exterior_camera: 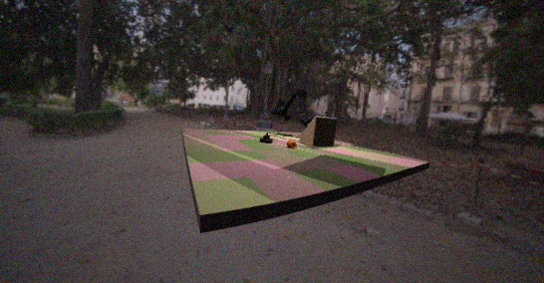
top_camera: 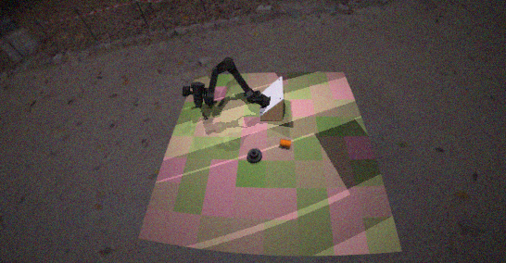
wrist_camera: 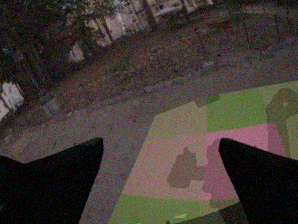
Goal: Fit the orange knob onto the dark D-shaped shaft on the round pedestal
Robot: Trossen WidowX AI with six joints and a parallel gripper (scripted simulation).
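My gripper tip is now 630 mm to the right of the orange knob, 270 mm short of it and 160 mm above it. Also, from my gripper tip: round dark pedestal 470 mm to the left, 370 mm ahead, 150 mm below.
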